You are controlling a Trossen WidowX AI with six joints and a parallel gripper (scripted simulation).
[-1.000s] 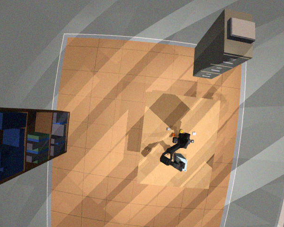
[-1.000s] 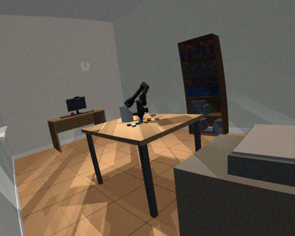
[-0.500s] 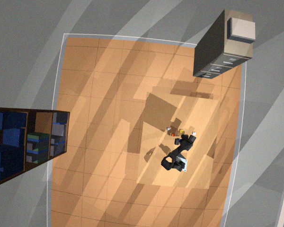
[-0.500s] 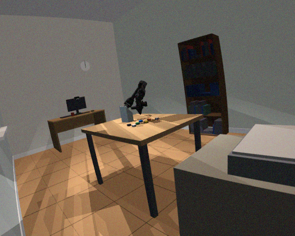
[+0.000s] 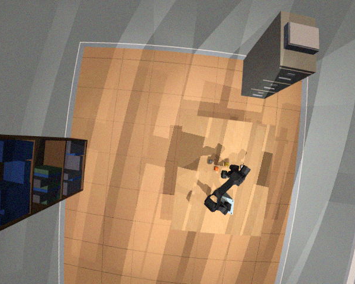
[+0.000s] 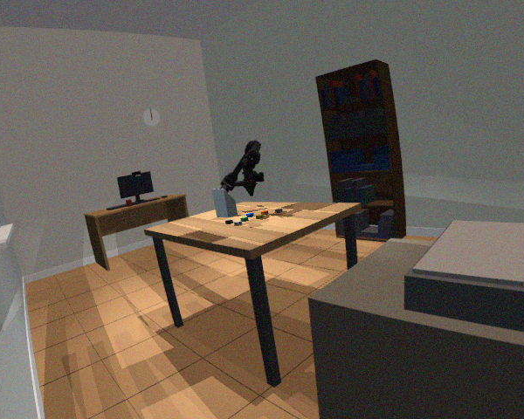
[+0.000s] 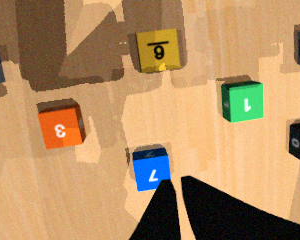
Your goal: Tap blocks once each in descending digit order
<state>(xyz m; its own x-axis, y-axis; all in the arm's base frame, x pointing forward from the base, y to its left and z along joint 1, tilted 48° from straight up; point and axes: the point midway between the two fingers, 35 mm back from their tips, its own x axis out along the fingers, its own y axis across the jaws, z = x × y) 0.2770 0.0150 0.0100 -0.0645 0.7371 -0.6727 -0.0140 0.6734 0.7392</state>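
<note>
My gripper tip is 120 mm above the yellow block, 60 mm short of it and 10 mm to the left of it. Round my gripper tip: orange block 120 mm below, 80 mm to the left; blue block 120 mm below, 50 mm behind, 10 mm to the left; green block 120 mm below, 90 mm to the right.
</note>
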